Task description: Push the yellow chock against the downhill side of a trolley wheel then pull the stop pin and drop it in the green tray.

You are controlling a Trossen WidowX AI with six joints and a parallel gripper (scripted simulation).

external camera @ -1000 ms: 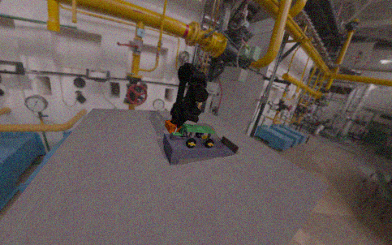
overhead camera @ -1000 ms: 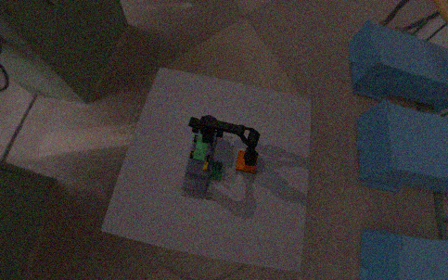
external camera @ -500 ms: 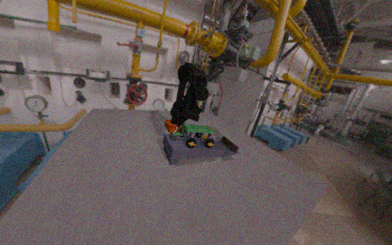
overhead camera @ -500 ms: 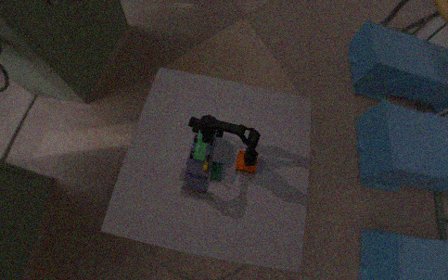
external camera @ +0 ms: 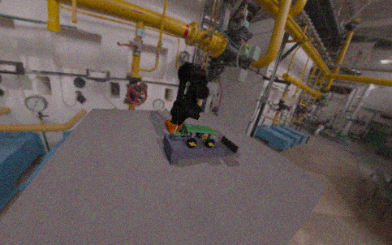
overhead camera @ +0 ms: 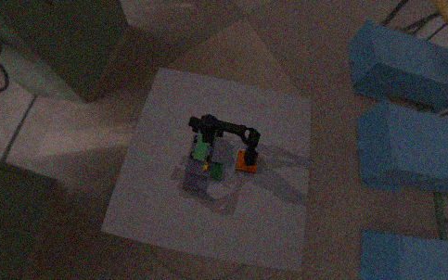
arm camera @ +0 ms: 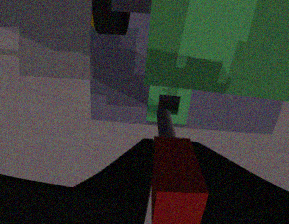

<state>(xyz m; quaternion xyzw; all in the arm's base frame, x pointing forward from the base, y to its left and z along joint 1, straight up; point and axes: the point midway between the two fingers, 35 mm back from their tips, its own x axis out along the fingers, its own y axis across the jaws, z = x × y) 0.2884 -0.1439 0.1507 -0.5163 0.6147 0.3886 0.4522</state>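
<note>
Now: the green tray 220 mm to the left of my gripper tip, 170 mm below it and 60 mm behind it. The rest, counted from my gripper tip: ramp (120 mm below, 100 mm to the left, 40 mm ahead); then stop pin (right at my gripper tip); then trolley (100 mm to the left, 50 mm below, 40 mm ahead).
</note>
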